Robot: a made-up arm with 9 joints. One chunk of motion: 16 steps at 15 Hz.
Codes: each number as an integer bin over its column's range. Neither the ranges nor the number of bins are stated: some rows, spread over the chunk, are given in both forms.
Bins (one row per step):
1: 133 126 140 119 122 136
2: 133 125 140 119 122 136
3: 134 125 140 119 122 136
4: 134 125 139 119 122 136
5: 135 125 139 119 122 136
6: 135 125 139 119 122 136
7: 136 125 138 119 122 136
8: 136 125 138 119 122 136
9: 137 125 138 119 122 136
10: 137 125 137 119 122 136
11: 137 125 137 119 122 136
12: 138 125 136 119 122 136
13: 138 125 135 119 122 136
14: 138 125 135 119 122 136
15: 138 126 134 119 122 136
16: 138 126 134 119 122 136
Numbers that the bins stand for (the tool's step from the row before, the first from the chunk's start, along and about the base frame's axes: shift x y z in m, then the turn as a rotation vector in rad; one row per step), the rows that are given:
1: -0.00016 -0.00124 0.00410 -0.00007 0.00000 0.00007
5: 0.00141 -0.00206 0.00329 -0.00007 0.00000 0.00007
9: 0.00299 -0.00206 0.00248 -0.00007 0.00000 0.00007
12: 0.00378 -0.00206 0.00087 -0.00007 0.00000 0.00007
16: 0.00378 -0.00124 -0.00075 -0.00007 0.00000 0.00007
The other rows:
2: -0.00016 -0.00206 0.00410 -0.00007 0.00000 0.00007
3: 0.00062 -0.00206 0.00410 -0.00007 0.00000 0.00007
4: 0.00062 -0.00206 0.00329 -0.00007 0.00000 0.00007
6: 0.00141 -0.00206 0.00329 -0.00007 0.00000 0.00007
7: 0.00220 -0.00206 0.00248 -0.00007 0.00000 0.00007
8: 0.00220 -0.00206 0.00248 -0.00007 0.00000 0.00007
10: 0.00299 -0.00206 0.00167 -0.00007 0.00000 0.00007
11: 0.00299 -0.00206 0.00167 -0.00007 0.00000 0.00007
13: 0.00378 -0.00206 0.00006 -0.00007 0.00000 0.00007
14: 0.00378 -0.00206 0.00006 -0.00007 0.00000 0.00007
15: 0.00378 -0.00124 -0.00075 -0.00007 0.00000 0.00007

